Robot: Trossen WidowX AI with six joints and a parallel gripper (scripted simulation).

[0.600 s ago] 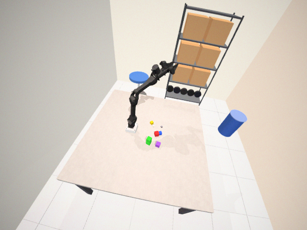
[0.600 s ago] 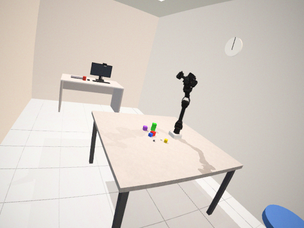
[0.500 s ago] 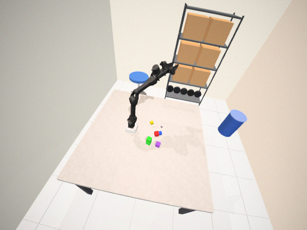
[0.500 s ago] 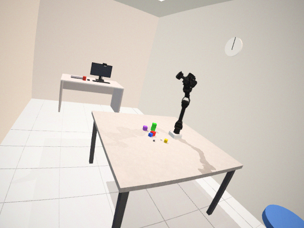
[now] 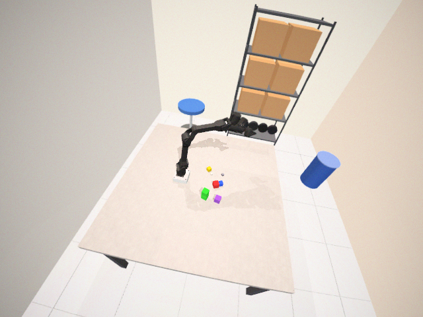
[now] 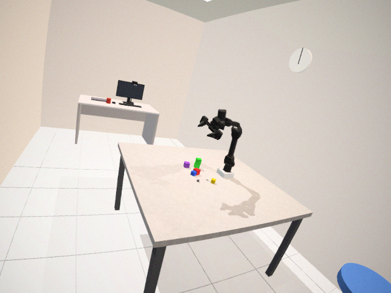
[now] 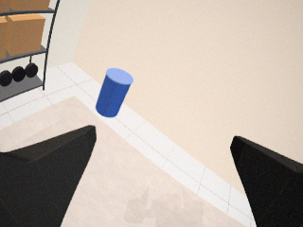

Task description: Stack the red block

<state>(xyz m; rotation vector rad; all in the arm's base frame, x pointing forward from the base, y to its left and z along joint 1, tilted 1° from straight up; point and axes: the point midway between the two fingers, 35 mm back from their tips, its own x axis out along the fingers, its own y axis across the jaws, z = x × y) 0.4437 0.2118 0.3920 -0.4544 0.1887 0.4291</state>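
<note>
Right now the red block is 180 mm behind my gripper tip, 230 mm to the right of it and 410 mm below it. The rest, counted from my gripper tip: blue block: 140 mm behind, 210 mm to the right, 410 mm below; then small grey block: 140 mm behind, 110 mm to the right, 420 mm below; then yellow block: 260 mm behind, 90 mm to the right, 410 mm below.
</note>
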